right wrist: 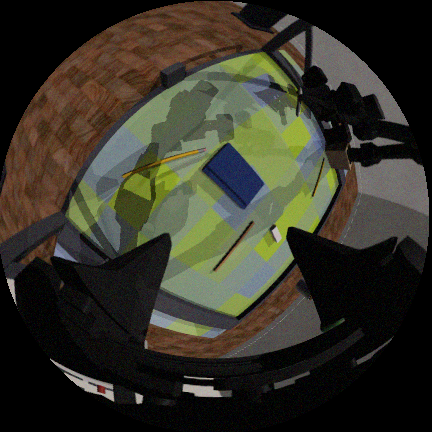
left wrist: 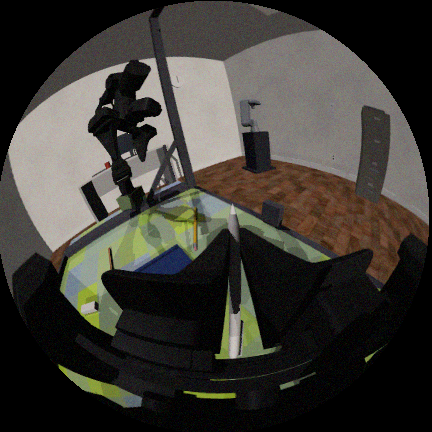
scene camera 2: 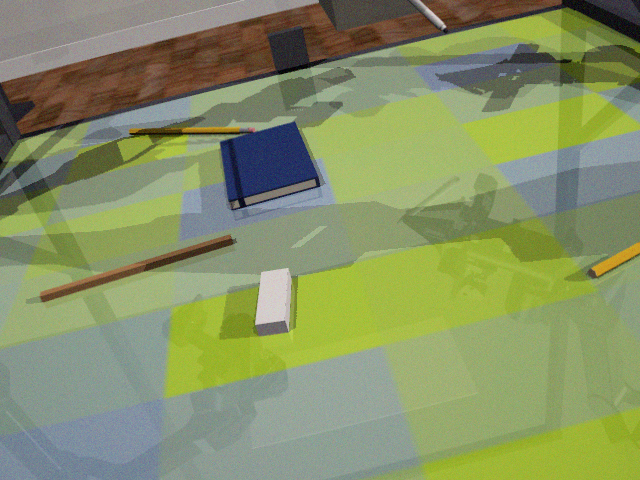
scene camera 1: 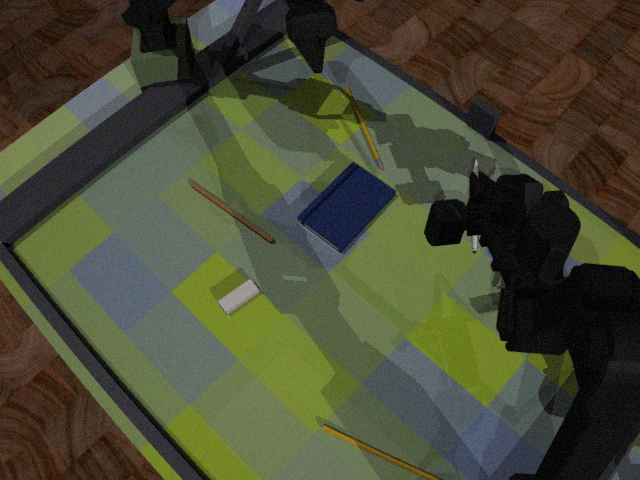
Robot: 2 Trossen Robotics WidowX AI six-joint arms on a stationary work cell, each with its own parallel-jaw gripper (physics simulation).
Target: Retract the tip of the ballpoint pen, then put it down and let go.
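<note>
My right gripper (scene camera 1: 316, 58), visible also in the left wrist view (left wrist: 130, 160) and in the right wrist view (right wrist: 230, 236), is open and holds nothing. My left gripper (scene camera 1: 474, 174) is visible, likewise in the left wrist view (left wrist: 233, 233) and in the right wrist view (right wrist: 298, 93). A brown stick (scene camera 2: 224, 241) rests on the table. A ballpoint pen (left wrist: 235, 324) is in view.
</note>
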